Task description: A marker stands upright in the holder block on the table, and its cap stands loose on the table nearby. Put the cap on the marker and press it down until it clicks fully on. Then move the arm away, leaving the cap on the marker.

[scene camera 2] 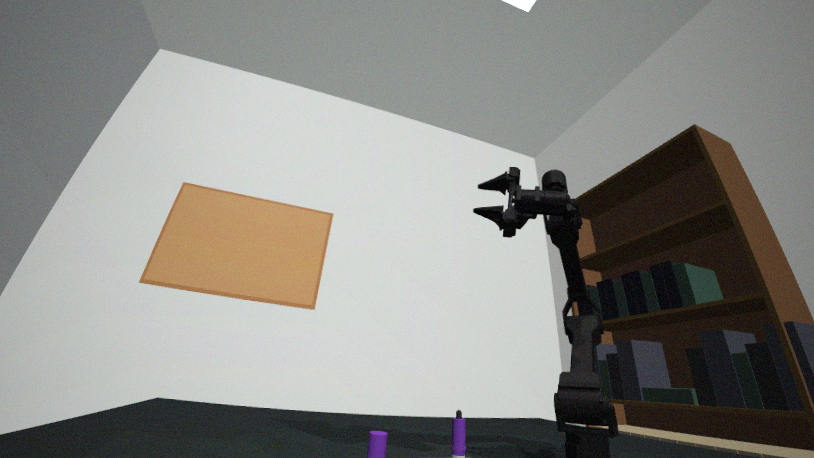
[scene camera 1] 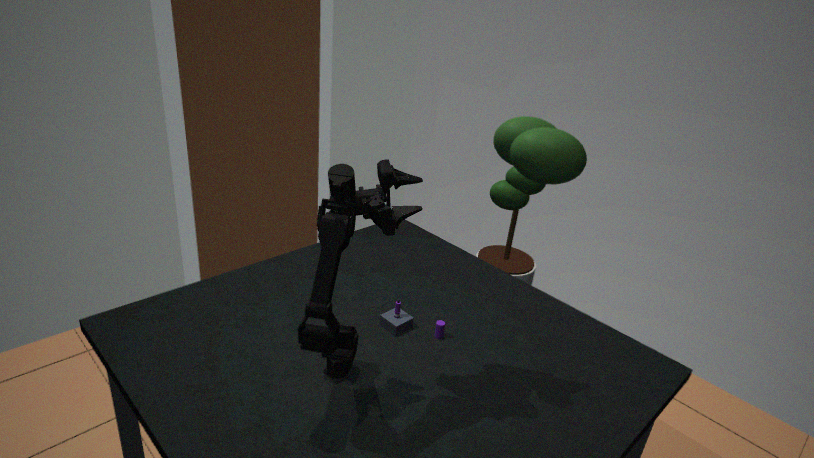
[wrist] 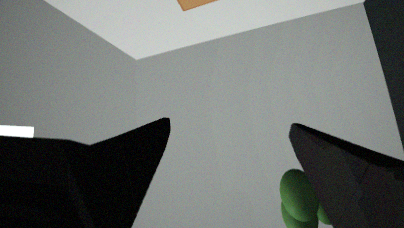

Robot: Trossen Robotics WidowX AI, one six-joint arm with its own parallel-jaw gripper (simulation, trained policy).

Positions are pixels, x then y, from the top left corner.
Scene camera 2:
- my gripper: 475, 198
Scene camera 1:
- my gripper: 422, 194
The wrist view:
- my gripper: 228, 126
